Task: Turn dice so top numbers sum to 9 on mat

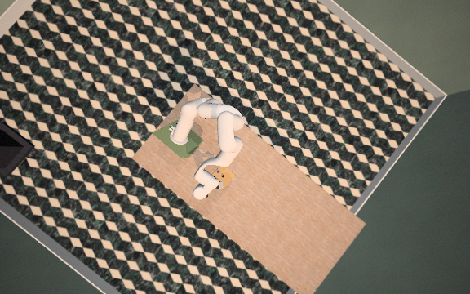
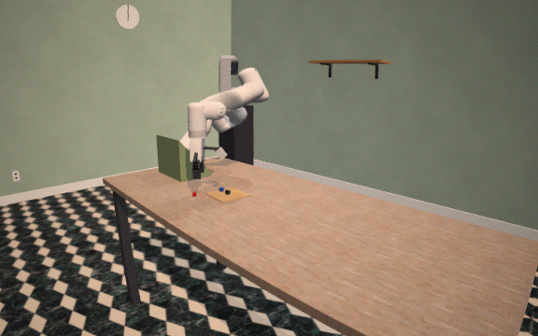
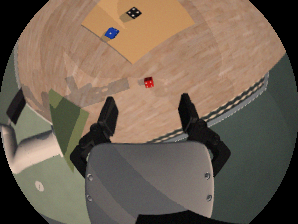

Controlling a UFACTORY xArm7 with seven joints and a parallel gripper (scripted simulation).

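Now: hand 9 cm above the red die, 2 cm to the left of it and 1 cm past it. The rest, counted from my hand: black die (10 cm to the left, 9 cm below, 7 cm ahead); then blue die (10 cm to the left, 9 cm below, 2 cm ahead); then tan mat (10 cm to the left, 10 cm below, 7 cm ahead).
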